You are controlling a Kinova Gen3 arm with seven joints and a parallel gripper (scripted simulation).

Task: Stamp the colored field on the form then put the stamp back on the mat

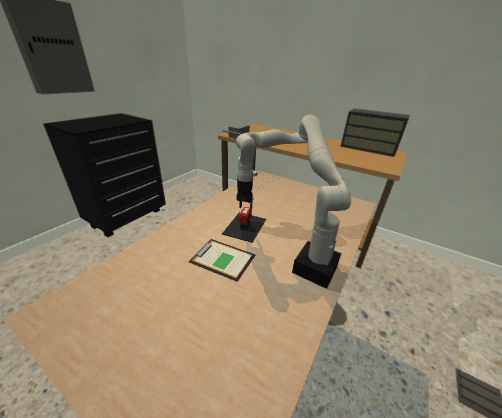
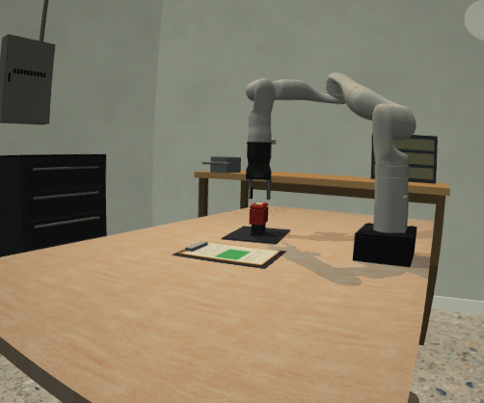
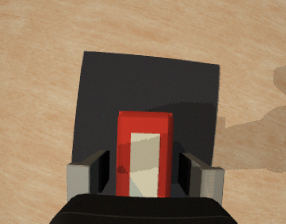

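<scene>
The red stamp lies 80 mm below my hand. The rest, counted from my hand: clipboard: 50 mm behind, 270 mm to the left, 130 mm below; then dark mat: 130 mm below.
</scene>
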